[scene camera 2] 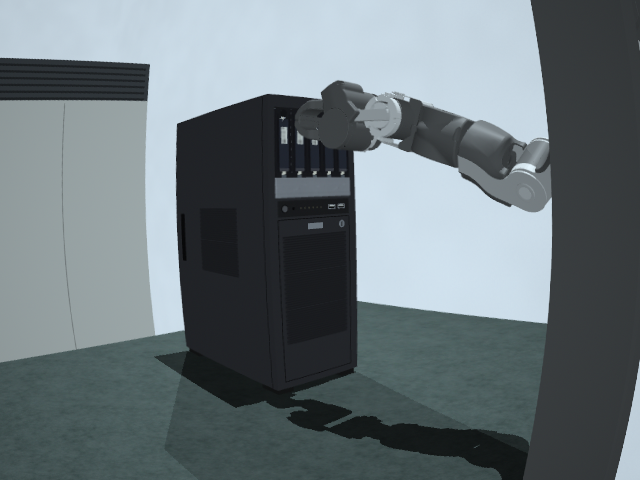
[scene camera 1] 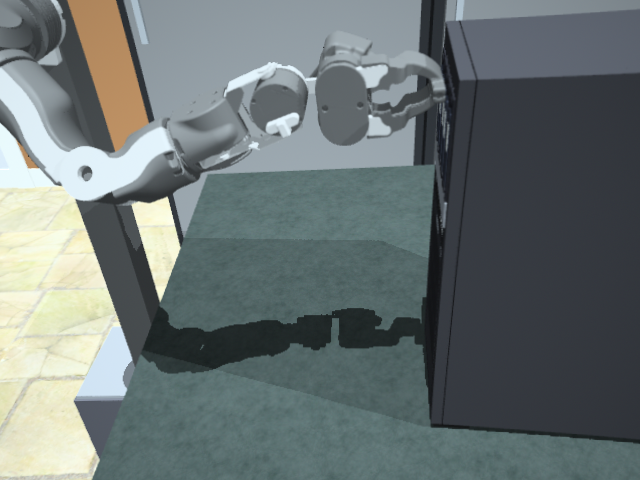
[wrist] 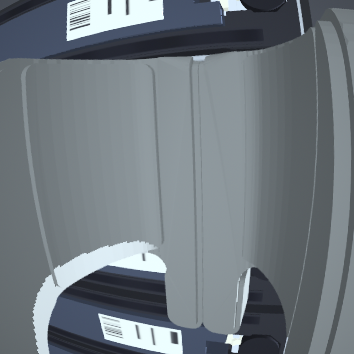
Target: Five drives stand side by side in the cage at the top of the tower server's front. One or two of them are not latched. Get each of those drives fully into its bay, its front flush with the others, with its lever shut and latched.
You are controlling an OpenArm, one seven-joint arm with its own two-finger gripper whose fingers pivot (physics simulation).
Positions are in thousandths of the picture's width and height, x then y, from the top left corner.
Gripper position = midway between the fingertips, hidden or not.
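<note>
Visible here: a drive (wrist: 103, 103) and a dark post (scene camera 1: 176, 478). The gripper (scene camera 1: 691, 176) is visible too, likewise at (scene camera 2: 480, 253) and (wrist: 612, 561).
</note>
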